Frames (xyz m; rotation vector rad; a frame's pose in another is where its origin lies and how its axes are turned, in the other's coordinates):
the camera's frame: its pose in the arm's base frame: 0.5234 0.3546 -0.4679 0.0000 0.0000 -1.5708
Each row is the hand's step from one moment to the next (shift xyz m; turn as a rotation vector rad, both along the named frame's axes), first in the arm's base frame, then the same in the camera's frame.
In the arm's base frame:
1: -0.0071 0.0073 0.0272 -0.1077 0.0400 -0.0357
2: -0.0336 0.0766 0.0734 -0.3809 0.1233 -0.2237
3: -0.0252 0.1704 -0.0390 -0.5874 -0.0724 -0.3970
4: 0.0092 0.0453 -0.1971 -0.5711 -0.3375 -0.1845
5: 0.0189 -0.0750 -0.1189 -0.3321 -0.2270 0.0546
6: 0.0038 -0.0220 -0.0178 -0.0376 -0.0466 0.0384
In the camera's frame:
1: -0.0073 -0.0071 0.0272 -0.0400 -0.1077 -0.0357
2: -0.0766 -0.0336 0.0734 -0.1233 -0.3809 -0.2237
3: -0.1704 -0.0252 -0.0390 0.0724 -0.5874 -0.3970
4: -0.0453 0.0092 -0.1971 0.3375 -0.5711 -0.1845
5: 0.0750 0.0189 -0.1189 0.2270 -0.3321 0.0546
6: 0.0220 0.0038 -0.0178 0.0466 -0.0376 0.0384

